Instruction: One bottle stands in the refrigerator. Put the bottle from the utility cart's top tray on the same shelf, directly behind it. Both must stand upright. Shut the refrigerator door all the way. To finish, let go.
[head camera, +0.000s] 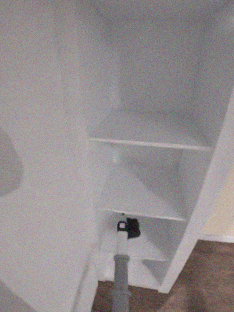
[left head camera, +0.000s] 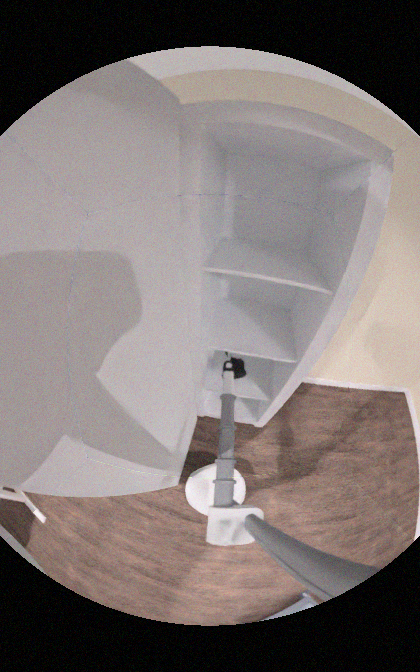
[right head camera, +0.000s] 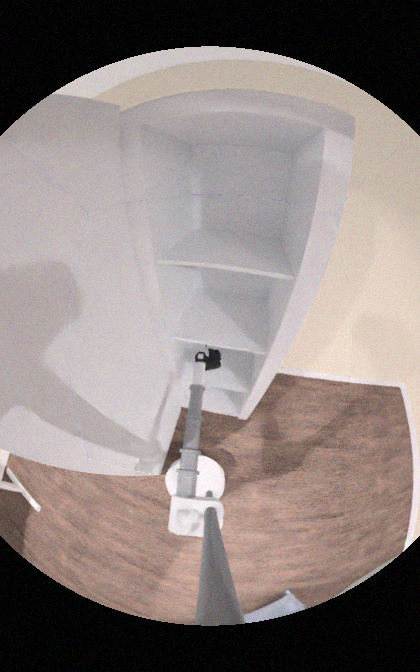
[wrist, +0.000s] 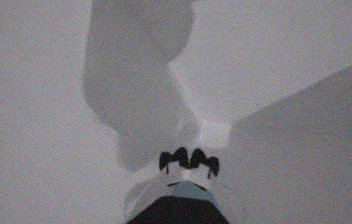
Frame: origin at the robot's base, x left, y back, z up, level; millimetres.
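Where they show: gripper, fingertip midpoint: (wrist: 189, 160).
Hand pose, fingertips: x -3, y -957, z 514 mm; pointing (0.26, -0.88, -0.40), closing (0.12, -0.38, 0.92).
Observation:
Each offset is from my fingertips to the top centre of the thing. "pt": to the spot under its first point.
The refrigerator (head camera: 200, 220) (left head camera: 372, 200) (right head camera: 336, 165) stands open, with its wide door {pt dx +206, dy +468, dz +960 mm} (head camera: 40, 90) (left head camera: 90, 175) (right head camera: 100, 240) at the left. My arm reaches into the compartment below the second shelf (head camera: 145, 215) (left head camera: 255, 355) (right head camera: 220, 345). In the wrist view my gripper (wrist: 189, 160) is shut with its black fingertips close together and nothing between them. A small blue part of a bottle {pt dx -33, dy -8, dz +7 mm} (wrist: 191, 190) shows behind the fingers, near the gripper's base; the rest is hidden, so its posture cannot be told. No second bottle can be made out.
The upper shelf (head camera: 150, 143) (left head camera: 267, 279) (right head camera: 225, 268) is above the arm. A lower shelf (head camera: 157, 259) lies beneath the wrist. The refrigerator's side wall is close on the right. A white leg-like piece (left head camera: 35, 511) (right head camera: 24, 490) stands at the lower left, beyond the door.

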